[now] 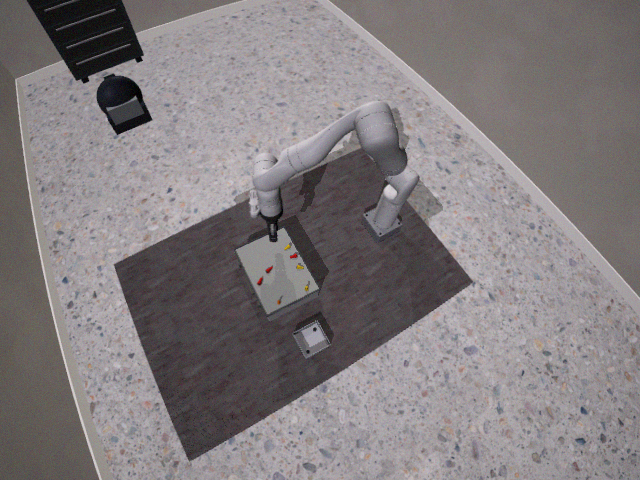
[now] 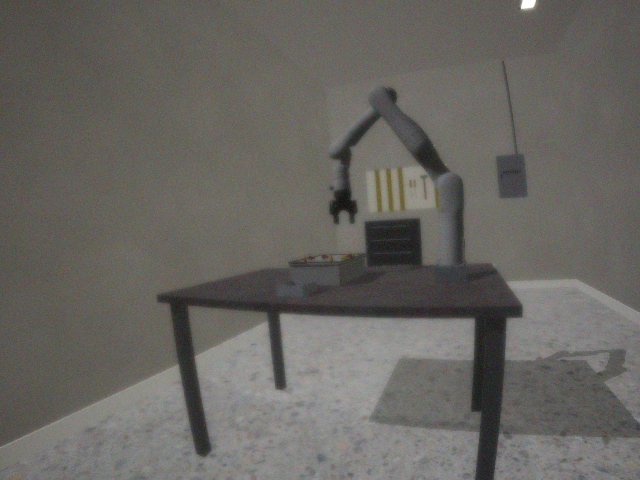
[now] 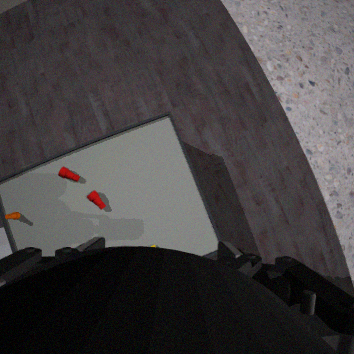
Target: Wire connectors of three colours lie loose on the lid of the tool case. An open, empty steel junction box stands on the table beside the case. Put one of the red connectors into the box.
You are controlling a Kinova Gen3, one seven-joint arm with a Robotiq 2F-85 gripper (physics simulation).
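Note:
The tool case stands on the table with the connectors on its lid. One red connector lies near the lid's long edge, a second red connector beside it. A third red connector lies between yellow connectors on the other side. Another yellow connector and an orange connector lie farther along. The open steel junction box stands beside the case. My gripper is open and empty, high above the case.
The table carries the arm's base on the far side of the case from the two neighbouring red connectors. A dark drawer cabinet and a dark chair stand away from the table.

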